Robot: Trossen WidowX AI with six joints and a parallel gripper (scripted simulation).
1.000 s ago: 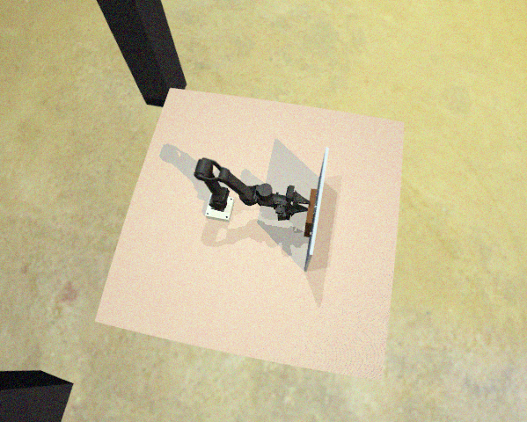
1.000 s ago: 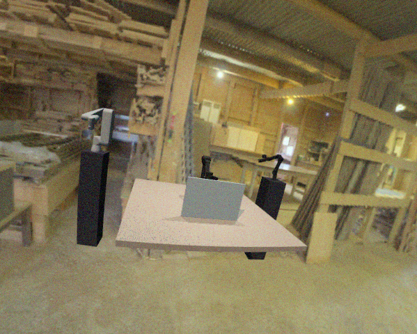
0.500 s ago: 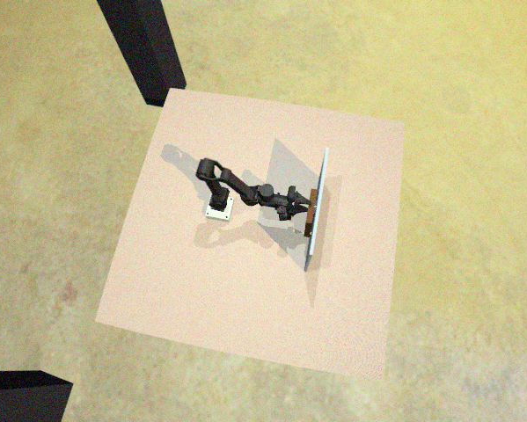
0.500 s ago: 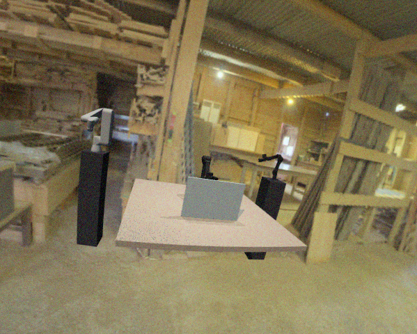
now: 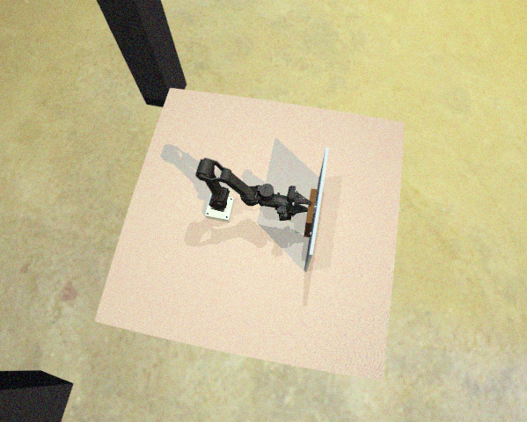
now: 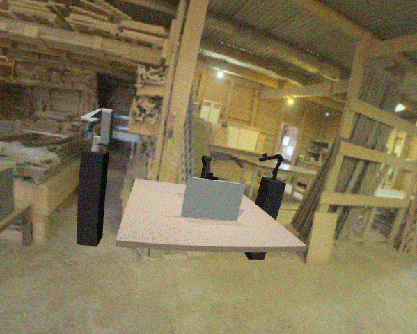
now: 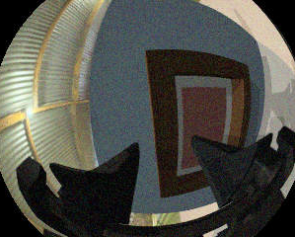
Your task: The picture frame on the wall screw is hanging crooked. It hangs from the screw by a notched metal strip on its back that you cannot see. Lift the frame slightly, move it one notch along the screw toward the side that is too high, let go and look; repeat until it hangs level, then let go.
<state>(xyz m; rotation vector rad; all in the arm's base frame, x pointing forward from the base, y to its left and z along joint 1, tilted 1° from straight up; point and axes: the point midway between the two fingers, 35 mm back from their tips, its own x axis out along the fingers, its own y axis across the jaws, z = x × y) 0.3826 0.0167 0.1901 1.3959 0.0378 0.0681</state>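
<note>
Now: gripper tip 10 mm short of the picture frame, 10 mm to the left of it and 50 mm above it. The rest, counted from my gripper tip: wall panel (20 mm ahead, 10 mm to the left, 70 mm below).
</note>
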